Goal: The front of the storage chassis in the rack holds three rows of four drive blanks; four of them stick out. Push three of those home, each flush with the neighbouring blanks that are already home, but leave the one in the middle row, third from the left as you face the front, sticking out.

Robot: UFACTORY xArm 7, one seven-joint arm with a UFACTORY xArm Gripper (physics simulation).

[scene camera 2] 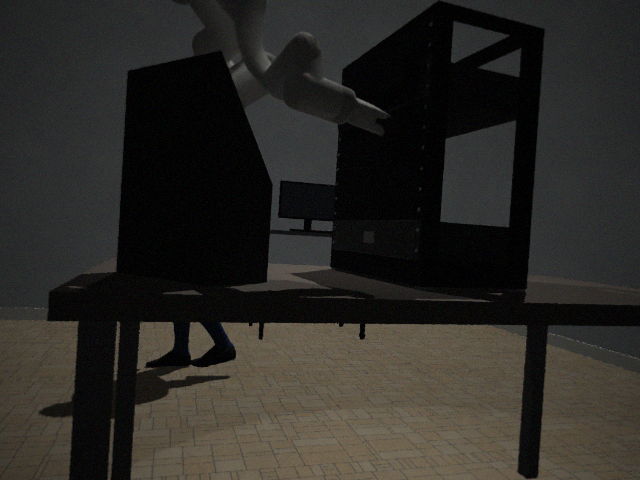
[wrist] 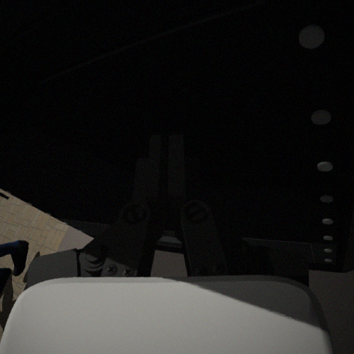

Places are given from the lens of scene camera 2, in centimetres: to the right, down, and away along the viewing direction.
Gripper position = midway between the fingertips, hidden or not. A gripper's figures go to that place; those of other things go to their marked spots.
my gripper [scene camera 2: 398,126]: 18, -26, 112
black rack [scene camera 2: 388,192]: 17, -12, 120
